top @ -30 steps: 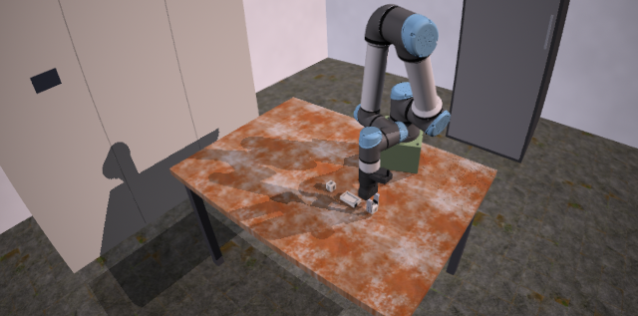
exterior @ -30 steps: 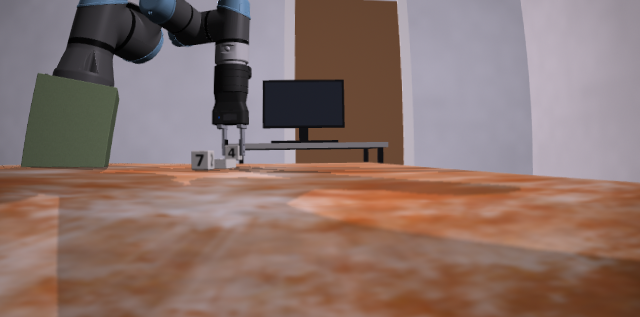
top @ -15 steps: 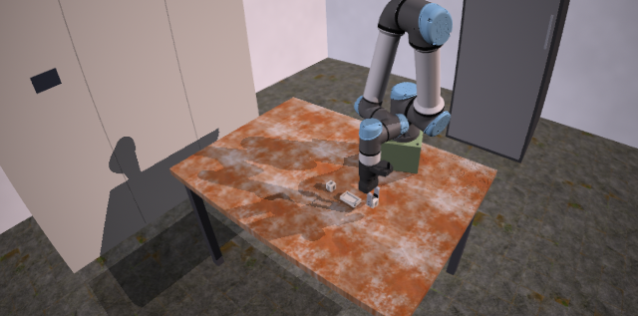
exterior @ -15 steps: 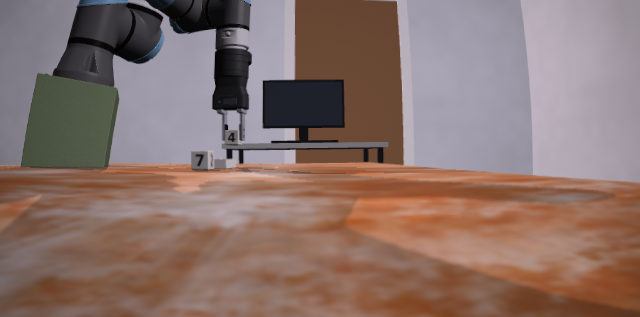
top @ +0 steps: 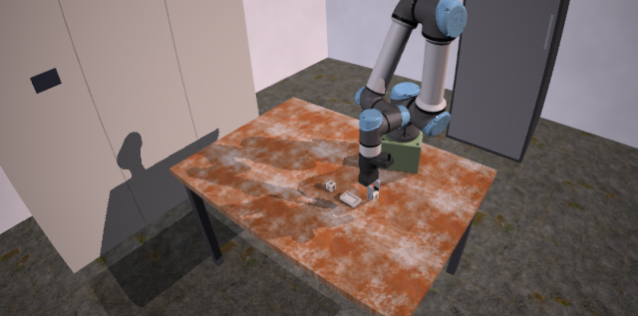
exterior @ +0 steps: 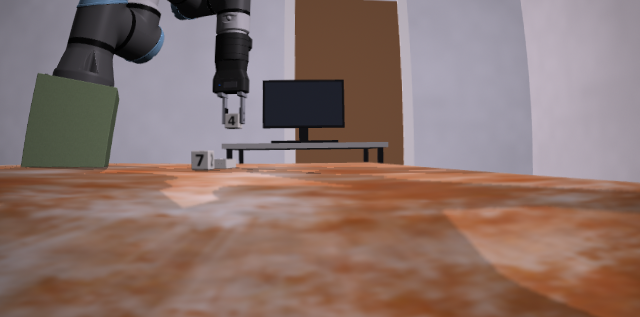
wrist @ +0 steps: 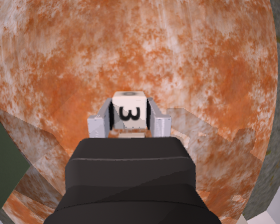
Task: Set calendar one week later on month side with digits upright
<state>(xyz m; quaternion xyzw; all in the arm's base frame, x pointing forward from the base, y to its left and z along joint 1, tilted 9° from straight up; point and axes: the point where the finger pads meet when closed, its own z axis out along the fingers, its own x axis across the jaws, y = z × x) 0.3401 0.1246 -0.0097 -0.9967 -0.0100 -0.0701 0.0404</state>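
The white tray lies 110 mm to the right of my hand and 100 mm below it.
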